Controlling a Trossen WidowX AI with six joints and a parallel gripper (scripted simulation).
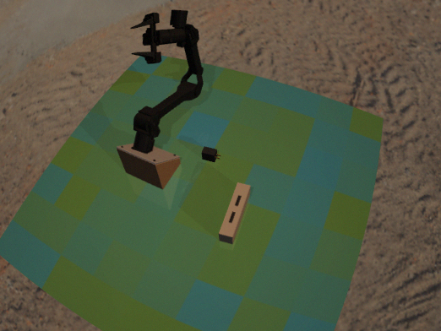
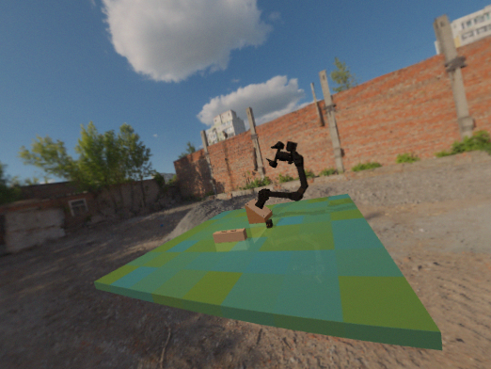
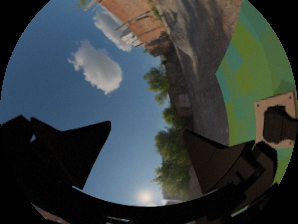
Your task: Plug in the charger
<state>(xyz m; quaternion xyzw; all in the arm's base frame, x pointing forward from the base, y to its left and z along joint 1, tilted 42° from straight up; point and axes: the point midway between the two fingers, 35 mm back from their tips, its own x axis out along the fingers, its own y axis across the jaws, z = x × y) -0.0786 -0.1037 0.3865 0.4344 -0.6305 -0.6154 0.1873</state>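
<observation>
Right now the two-prong charger is 28 cm ahead of my gripper tip, 5 cm to the right of it and 46 cm below it.
</observation>
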